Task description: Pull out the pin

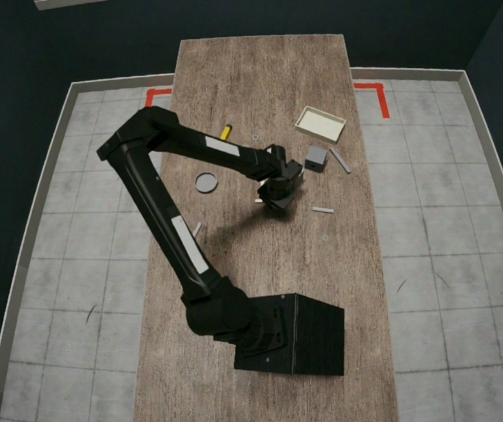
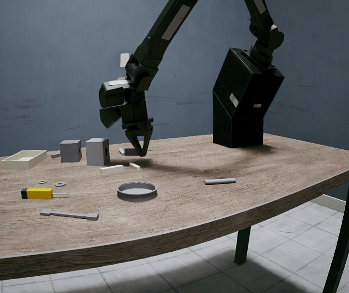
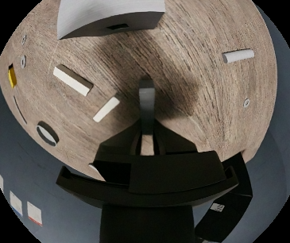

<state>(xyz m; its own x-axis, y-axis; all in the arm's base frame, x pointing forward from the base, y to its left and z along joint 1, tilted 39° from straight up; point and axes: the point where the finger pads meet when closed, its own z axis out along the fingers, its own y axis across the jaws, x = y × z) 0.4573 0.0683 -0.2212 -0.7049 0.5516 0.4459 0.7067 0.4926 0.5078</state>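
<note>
Right now my hand is 10 cm short of the light grey block and 7 cm to the left of it. Round my hand: grey ring dish: 15 cm ahead, 22 cm to the left, 2 cm below; then darker grey block: 16 cm ahead, 17 cm to the right; then grey pin: 2 cm ahead, 2 cm to the right.
</note>
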